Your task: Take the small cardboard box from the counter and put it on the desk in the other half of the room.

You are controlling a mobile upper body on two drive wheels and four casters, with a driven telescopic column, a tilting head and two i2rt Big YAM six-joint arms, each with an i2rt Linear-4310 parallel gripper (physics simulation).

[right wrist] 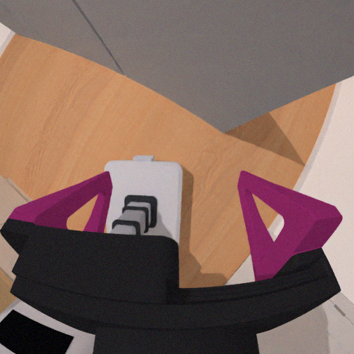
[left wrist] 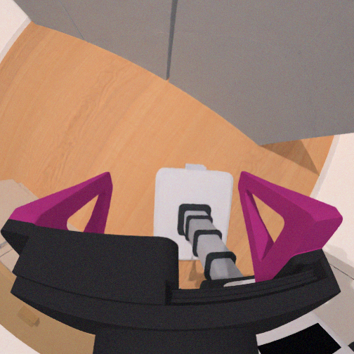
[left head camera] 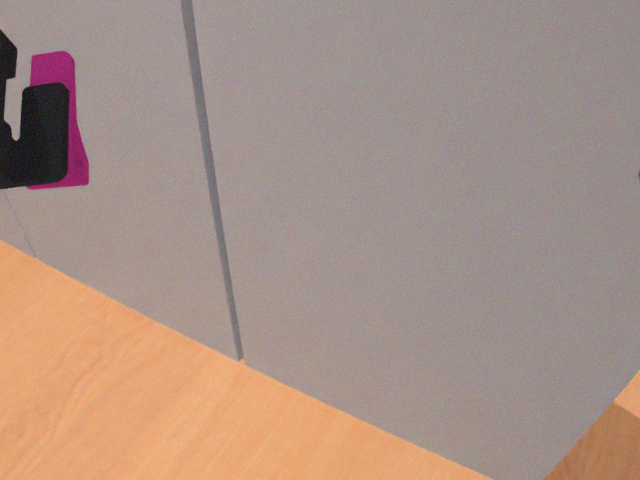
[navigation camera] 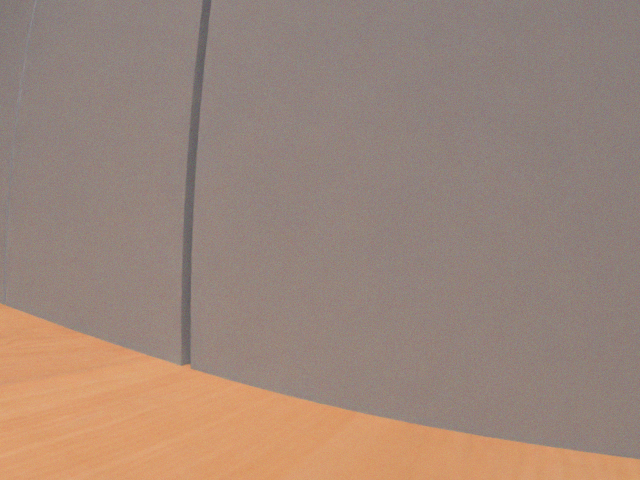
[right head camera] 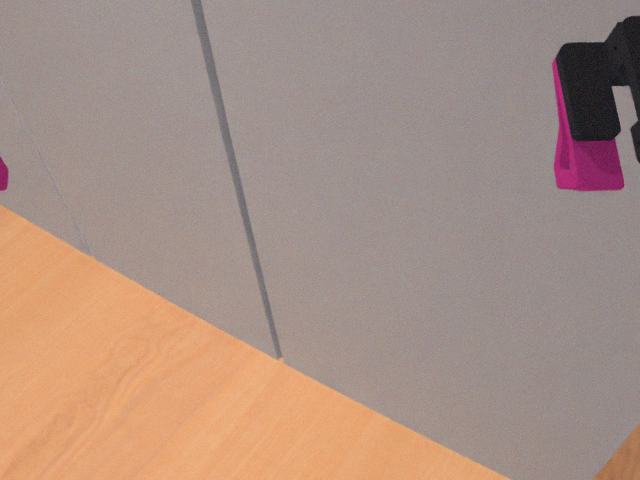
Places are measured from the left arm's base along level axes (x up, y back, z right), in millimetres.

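Pixels of known places: left gripper, fingertip midpoint: (left head camera: 9, 184); right gripper, fingertip midpoint: (right head camera: 638, 174).
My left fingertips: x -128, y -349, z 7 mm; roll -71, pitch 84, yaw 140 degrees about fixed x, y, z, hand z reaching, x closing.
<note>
Behind a point stands the place of what it marks.
The small cardboard box (left wrist: 28, 316) is a small brown block on the brown counter top (left wrist: 60, 332) at the lower left of the left wrist view, behind the left gripper's body. My left gripper (left wrist: 175, 178) is open and empty over the floor, well apart from the box. One magenta and black finger (left head camera: 77, 167) of it shows at the left of the left head view. My right gripper (right wrist: 174, 178) is open and empty too, and one finger (right head camera: 594, 167) {z 384, x -78, y -287 mm} of it shows at the right of the right head view. The desk cannot be made out in these views.
Tall grey panels (left head camera: 413, 206) {z 384, x -556, y -798 mm} (right head camera: 413, 206) {z 364, x -568, y -809 mm} (left wrist: 260, 65) (right wrist: 215, 55) (navigation camera: 413, 206) {z 351, x -1128, y -817 mm} with a dark vertical gap stand close in front. Their corner shows at the right. The wood floor (left head camera: 103, 361) {z -450, x -1410, y -1031 mm} (navigation camera: 155, 423) {z 35, x -1410, y -782 mm} runs along their foot. The robot's white base (left wrist: 167, 200) (right wrist: 165, 185) stands on the floor.
</note>
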